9 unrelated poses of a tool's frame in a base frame.
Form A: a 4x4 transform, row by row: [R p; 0 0 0 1], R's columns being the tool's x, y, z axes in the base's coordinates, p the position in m. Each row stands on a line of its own.
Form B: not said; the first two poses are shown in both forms.
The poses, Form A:
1:
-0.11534, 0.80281, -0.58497, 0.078
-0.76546, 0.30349, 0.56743, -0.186
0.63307, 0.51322, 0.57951, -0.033
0, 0, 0, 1
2:
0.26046, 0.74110, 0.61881, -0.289
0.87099, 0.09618, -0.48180, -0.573
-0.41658, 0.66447, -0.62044, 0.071
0, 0, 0, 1
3:
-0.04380, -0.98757, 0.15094, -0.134
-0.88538, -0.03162, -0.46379, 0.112
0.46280, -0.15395, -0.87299, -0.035
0, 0, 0, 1
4:
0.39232, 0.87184, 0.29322, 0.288
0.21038, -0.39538, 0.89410, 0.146
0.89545, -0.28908, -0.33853, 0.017
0, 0, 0, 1
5:
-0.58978, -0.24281, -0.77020, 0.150
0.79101, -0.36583, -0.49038, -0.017
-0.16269, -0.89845, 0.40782, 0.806
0, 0, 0, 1
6:
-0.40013, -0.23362, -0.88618, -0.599
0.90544, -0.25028, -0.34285, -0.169
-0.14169, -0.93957, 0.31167, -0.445
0, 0, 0, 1
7:
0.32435, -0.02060, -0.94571, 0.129
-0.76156, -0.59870, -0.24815, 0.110
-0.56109, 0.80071, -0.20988, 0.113
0, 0, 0, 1
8:
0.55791, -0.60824, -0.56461, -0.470
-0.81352, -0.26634, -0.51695, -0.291
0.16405, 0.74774, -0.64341, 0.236
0, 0, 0, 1
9:
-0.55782, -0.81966, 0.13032, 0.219
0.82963, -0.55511, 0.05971, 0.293
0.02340, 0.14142, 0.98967, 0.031
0, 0, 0, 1
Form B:
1: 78, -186, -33, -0.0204, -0.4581, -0.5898, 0.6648
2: -289, -573, 71, 0.6680, 0.6034, 0.0757, 0.4290
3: -134, 112, -35, 0.6821, -0.6865, 0.2250, 0.1136
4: 288, 146, 17, -0.7291, -0.3711, -0.4076, 0.4057
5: 150, -17, 806, -0.3034, -0.4517, 0.7687, 0.3362
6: -599, -169, -445, -0.3669, -0.4578, 0.7004, 0.4066
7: 129, 110, 113, 0.7302, -0.2678, -0.5159, 0.3591
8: -470, -291, 236, 0.7854, -0.4525, -0.1275, 0.4025
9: 219, 293, 31, 0.0436, 0.0571, 0.8807, 0.4682
